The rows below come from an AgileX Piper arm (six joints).
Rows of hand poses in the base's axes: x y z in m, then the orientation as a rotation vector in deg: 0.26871 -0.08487 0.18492 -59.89 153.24 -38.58; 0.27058 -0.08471 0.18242 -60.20 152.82 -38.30; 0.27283 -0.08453 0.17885 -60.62 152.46 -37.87; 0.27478 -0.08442 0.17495 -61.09 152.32 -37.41; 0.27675 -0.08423 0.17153 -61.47 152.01 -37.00; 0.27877 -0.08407 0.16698 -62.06 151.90 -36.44; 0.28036 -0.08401 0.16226 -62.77 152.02 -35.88; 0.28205 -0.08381 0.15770 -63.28 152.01 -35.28; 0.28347 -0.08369 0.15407 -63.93 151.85 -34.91; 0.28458 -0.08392 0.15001 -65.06 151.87 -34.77; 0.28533 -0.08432 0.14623 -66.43 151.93 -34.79
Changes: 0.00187 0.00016 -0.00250 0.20 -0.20 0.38; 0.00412 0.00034 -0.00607 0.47 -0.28 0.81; 0.00607 0.00045 -0.00997 0.72 -0.16 1.17; 0.00804 0.00064 -0.01339 0.97 -0.22 1.56; 0.01006 0.00080 -0.01794 1.26 -0.01 1.98; 0.01165 0.00086 -0.02266 1.49 0.46 2.37; 0.01334 0.00106 -0.02722 1.81 0.72 2.71; 0.01476 0.00118 -0.03085 1.96 0.92 3.16; 0.01587 0.00095 -0.03491 1.83 1.48 3.76; 0.01662 0.00055 -0.03869 1.54 2.19 4.44
